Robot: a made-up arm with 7 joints. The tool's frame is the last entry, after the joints. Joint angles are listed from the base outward.
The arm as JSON. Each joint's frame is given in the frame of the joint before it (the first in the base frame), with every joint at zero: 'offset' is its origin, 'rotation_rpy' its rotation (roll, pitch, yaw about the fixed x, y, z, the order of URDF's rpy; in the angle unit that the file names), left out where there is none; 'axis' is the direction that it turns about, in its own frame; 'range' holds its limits. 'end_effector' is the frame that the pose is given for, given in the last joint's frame.
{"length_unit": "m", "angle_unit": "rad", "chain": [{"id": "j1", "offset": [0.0, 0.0, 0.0], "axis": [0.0, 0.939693, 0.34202], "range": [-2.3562, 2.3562]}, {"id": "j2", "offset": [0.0, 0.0, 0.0], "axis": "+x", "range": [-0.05, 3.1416]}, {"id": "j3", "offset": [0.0, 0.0, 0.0], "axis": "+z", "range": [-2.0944, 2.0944]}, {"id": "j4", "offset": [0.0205, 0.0, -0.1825], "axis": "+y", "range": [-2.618, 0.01]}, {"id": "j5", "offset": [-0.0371, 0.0, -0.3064], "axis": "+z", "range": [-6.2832, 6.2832]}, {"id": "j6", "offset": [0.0, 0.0, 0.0], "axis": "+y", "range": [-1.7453, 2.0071]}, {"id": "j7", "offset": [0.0, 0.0, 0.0], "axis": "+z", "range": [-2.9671, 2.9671]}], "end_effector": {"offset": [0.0, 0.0, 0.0]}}
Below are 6 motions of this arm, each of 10 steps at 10 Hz.
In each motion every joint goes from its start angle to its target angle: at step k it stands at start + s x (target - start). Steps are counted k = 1, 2, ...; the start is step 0. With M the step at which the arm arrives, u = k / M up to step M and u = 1 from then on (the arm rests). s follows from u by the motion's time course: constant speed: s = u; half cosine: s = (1 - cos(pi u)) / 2; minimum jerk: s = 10 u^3 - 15 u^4 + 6 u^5.
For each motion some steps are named. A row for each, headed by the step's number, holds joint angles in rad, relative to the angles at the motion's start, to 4 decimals.
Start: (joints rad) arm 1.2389 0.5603 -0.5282 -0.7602 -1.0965 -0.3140 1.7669
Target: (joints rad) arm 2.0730 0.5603 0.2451 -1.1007 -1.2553 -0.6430 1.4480
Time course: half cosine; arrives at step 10
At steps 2, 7, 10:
2: 0.0796 0.0000 0.0738 -0.0325 -0.0152 -0.0314 -0.0305
7: 0.6622 0.0000 0.6139 -0.2703 -0.1261 -0.2612 -0.2532
10: 0.8341 0.0000 0.7733 -0.3405 -0.1588 -0.3290 -0.3189

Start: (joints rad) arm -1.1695 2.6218 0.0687 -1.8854 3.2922 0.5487 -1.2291
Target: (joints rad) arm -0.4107 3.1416 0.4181 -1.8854 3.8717 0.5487 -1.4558
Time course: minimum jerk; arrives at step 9
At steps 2, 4, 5, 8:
2: 0.0580 0.0397 0.0267 0.0000 0.0443 0.0000 -0.0173
4: 0.3010 0.2062 0.1386 0.0000 0.2299 0.0000 -0.0899
5: 0.4578 0.3136 0.2108 0.0000 0.3496 0.0000 -0.1368
8: 0.7500 0.5138 0.3454 0.0000 0.5728 0.0000 -0.2241

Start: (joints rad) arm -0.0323 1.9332 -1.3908 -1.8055 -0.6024 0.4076 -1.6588
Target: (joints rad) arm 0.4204 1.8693 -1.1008 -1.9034 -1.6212 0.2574 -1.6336
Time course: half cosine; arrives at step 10
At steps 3, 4, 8, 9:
3: 0.0933 -0.0132 0.0598 -0.0202 -0.2100 -0.0310 0.0052
4: 0.1564 -0.0221 0.1002 -0.0338 -0.3520 -0.0519 0.0087
8: 0.4095 -0.0578 0.2623 -0.0886 -0.9215 -0.1359 0.0228
9: 0.4416 -0.0623 0.2829 -0.0955 -0.9939 -0.1465 0.0246

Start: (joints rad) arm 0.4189 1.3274 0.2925 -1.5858 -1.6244 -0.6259 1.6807
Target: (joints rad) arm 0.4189 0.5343 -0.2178 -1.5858 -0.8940 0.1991 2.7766
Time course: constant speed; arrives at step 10
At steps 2, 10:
2: 0.0000 -0.1586 -0.1021 0.0000 0.1461 0.1650 0.2192
10: 0.0000 -0.7931 -0.5103 0.0000 0.7304 0.8250 1.0959

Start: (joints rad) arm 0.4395 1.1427 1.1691 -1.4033 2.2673 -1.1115 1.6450
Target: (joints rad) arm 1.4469 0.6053 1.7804 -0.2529 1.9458 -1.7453 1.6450
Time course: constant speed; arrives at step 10
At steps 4, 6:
4: 0.4030 -0.2150 0.2445 0.4602 -0.1286 -0.2535 0.0000
6: 0.6044 -0.3224 0.3668 0.6902 -0.1929 -0.3803 0.0000

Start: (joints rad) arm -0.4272 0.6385 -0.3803 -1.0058 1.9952 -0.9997 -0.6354
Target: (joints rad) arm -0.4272 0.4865 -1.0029 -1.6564 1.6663 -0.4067 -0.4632
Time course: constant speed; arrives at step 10
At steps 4, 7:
4: 0.0000 -0.0608 -0.2490 -0.2602 -0.1316 0.2372 0.0689
7: 0.0000 -0.1064 -0.4358 -0.4554 -0.2302 0.4151 0.1205

